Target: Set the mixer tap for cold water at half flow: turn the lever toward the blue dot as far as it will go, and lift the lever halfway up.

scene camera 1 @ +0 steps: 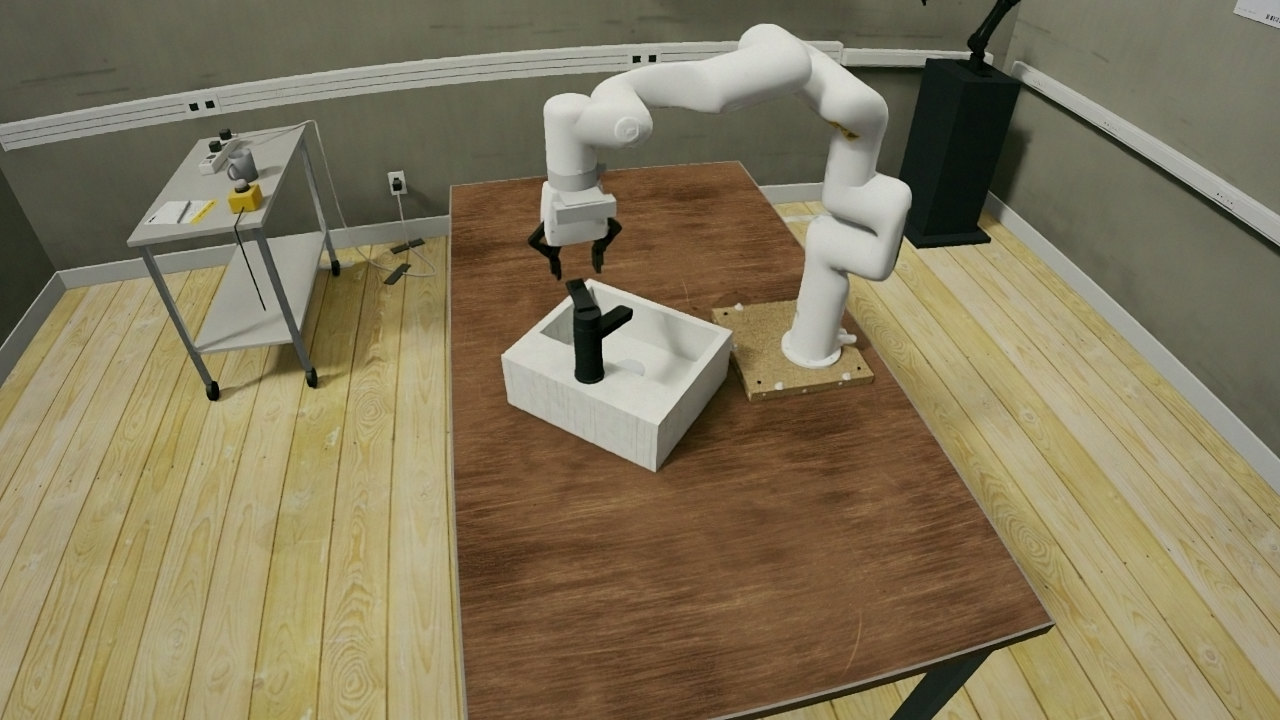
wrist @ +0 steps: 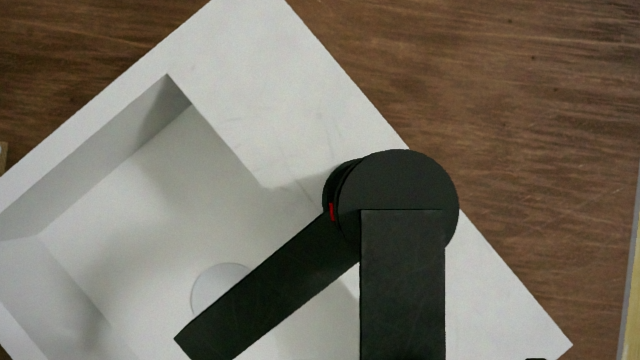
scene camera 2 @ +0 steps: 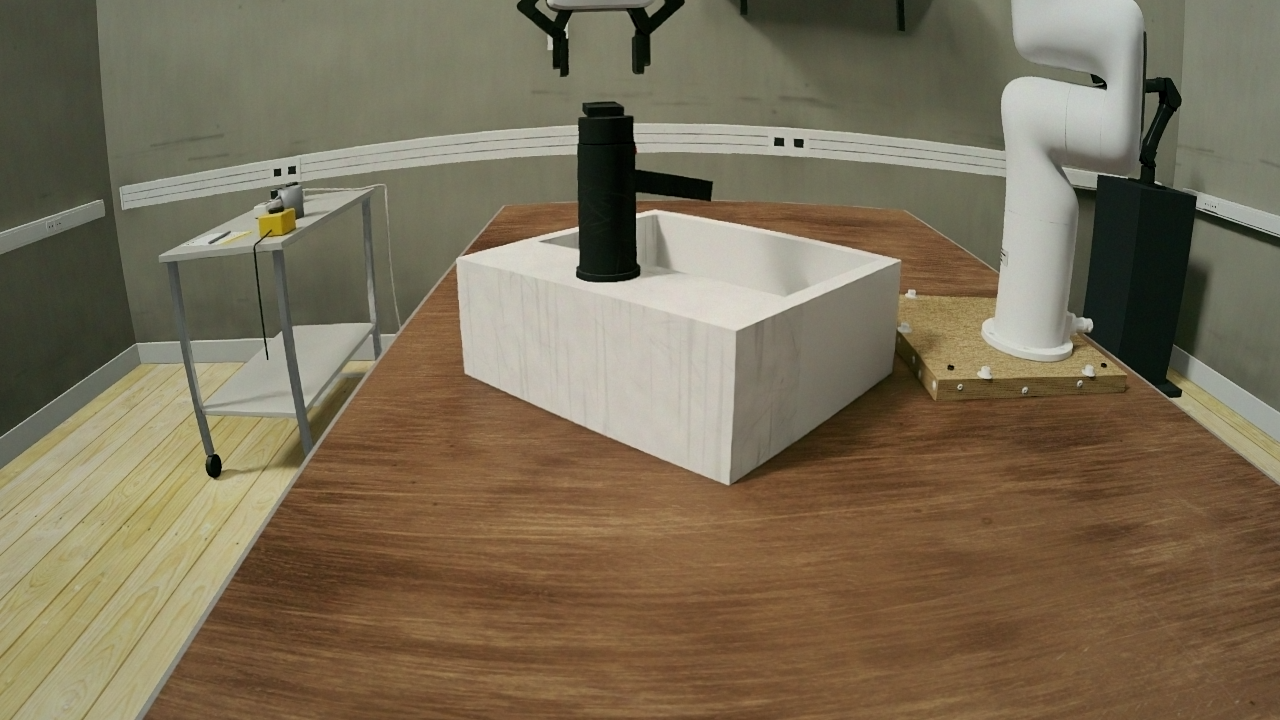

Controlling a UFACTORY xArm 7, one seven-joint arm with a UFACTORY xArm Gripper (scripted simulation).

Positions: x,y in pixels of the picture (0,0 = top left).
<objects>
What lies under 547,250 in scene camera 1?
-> My gripper.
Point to a white sink block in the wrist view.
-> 131,218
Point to a white sink block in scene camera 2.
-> At 717,378
</objects>
